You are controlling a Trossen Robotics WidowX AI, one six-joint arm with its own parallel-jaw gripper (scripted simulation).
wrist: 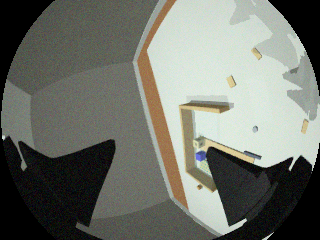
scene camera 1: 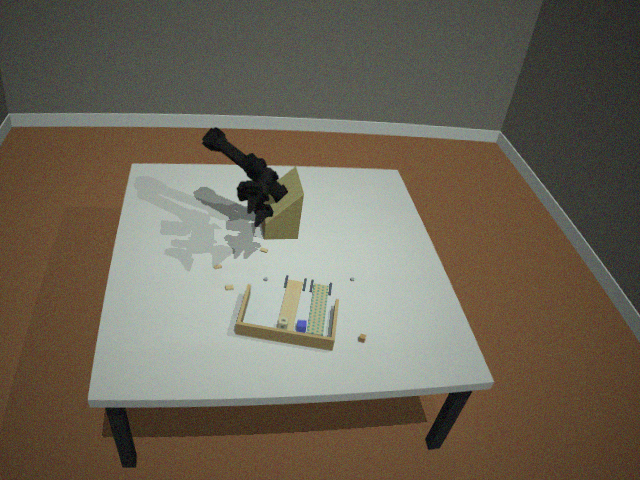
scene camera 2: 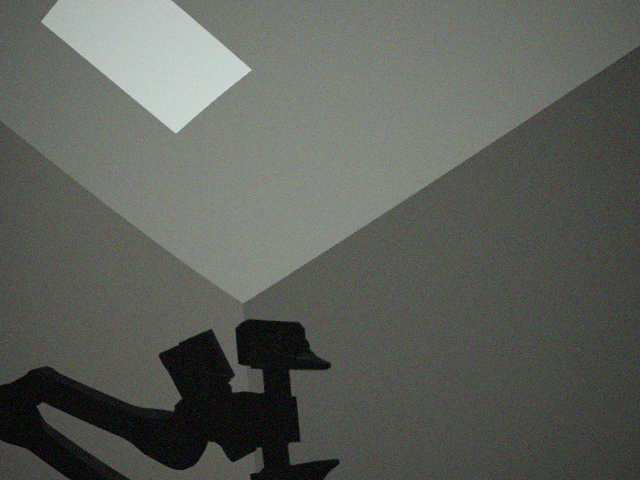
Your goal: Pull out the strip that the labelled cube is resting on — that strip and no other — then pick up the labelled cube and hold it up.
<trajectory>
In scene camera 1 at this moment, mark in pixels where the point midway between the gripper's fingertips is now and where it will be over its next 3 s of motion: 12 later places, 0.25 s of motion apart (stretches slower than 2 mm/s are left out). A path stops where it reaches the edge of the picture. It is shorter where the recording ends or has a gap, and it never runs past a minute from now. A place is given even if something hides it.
The gripper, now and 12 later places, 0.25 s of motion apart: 252, 220; 262, 225; 272, 230; 281, 233; 288, 235; 291, 236; 292, 237; 294, 241; 298, 250; 299, 258; 299, 265; 297, 270; 296, 270
</trajectory>
